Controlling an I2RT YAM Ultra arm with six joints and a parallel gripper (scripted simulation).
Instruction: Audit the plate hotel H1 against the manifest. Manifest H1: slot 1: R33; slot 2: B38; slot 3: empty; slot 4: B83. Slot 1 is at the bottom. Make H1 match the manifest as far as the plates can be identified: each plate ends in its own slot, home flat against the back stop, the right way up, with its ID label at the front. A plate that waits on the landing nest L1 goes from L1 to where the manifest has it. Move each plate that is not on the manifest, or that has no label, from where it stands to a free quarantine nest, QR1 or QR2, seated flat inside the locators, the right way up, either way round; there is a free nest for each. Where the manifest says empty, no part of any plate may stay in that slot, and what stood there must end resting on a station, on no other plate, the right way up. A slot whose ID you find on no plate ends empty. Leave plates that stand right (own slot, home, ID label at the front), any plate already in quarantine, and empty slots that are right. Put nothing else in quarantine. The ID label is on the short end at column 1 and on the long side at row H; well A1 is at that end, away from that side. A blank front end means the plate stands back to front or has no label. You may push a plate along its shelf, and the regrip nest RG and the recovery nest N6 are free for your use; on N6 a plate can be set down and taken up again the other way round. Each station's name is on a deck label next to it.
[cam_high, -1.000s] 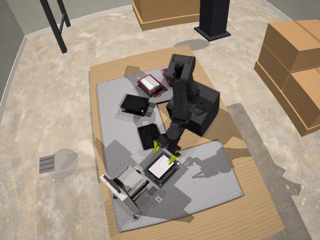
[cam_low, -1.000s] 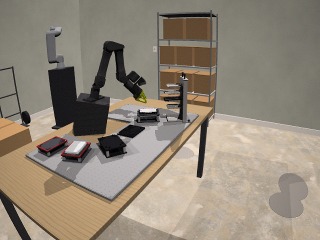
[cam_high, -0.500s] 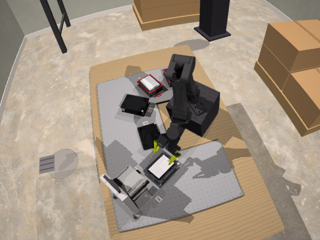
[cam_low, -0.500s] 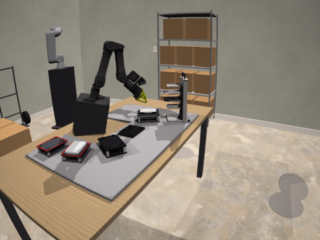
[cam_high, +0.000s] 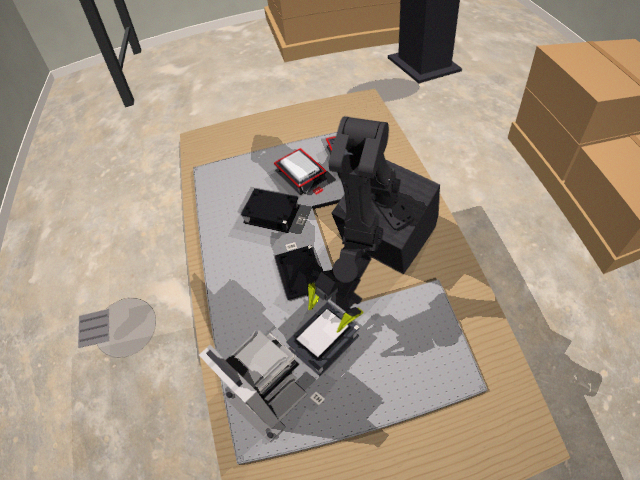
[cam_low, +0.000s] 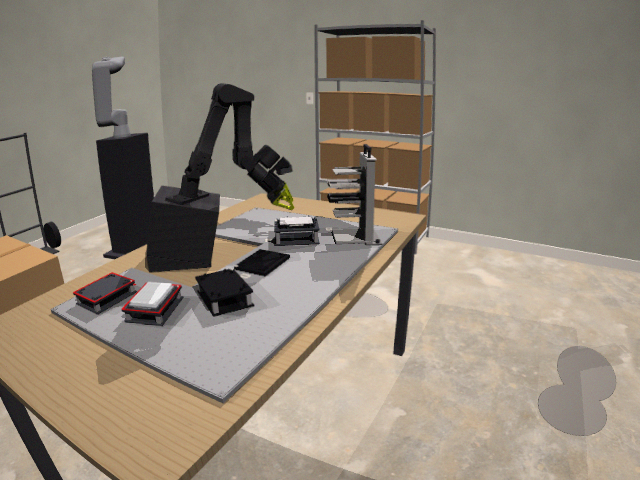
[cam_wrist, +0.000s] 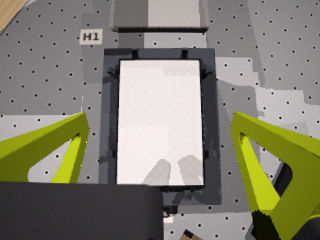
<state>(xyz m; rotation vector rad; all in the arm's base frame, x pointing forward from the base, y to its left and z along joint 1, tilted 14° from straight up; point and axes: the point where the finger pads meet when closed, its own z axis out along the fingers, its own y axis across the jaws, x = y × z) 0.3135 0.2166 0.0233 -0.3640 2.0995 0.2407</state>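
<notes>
Now: the regrip nest 10 mm ahead of my hand, 10 mm to the left of it and 80 mm below it. Also, from my hand: RG deck label: 80 mm behind, 30 mm to the right, 140 mm below; H1 deck label: 100 mm ahead, 140 mm to the left, 140 mm below; dark well plate: 190 mm ahead, 70 mm to the left, 20 mm above.
</notes>
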